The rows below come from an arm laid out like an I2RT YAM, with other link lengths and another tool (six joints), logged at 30 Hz.
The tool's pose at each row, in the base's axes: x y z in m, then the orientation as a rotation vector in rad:
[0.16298 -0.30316 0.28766 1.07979 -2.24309 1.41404]
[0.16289 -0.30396 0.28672 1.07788 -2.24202 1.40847]
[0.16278 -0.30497 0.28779 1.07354 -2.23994 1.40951]
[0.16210 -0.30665 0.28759 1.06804 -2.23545 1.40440]
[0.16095 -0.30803 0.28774 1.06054 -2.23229 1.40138]
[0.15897 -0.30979 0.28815 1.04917 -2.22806 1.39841]
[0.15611 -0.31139 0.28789 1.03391 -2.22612 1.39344]
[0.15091 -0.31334 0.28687 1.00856 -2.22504 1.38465]
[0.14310 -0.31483 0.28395 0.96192 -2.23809 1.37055]
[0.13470 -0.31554 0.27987 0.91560 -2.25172 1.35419]
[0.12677 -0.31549 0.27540 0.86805 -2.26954 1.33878]
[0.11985 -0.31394 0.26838 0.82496 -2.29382 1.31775]
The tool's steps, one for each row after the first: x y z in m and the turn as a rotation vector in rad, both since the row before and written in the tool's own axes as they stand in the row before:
[-0.00013 0.00049 0.00113 -0.00428 0.00236 -0.00171]
[0.00115 -0.00087 0.00034 -0.00010 0.00389 0.00068]
[0.00108 0.00020 0.00145 -0.00452 0.00672 -0.00231]
[0.00147 0.00039 0.00097 -0.00361 0.00687 -0.00007]
[0.00235 0.00072 0.00108 -0.00437 0.00989 0.00078]
[0.00247 0.00182 0.00118 -0.00686 0.01089 0.00304]
[0.00376 0.00388 0.00164 -0.01195 0.01665 0.00630]
[0.00424 0.00705 0.00202 -0.02180 0.01999 0.02166]
[0.00379 0.00831 0.00209 -0.02324 0.01911 0.02168]
[0.00309 0.00835 0.00189 -0.02313 0.01617 0.02548]
[0.00054 0.00975 0.00205 -0.02664 0.00908 0.02580]

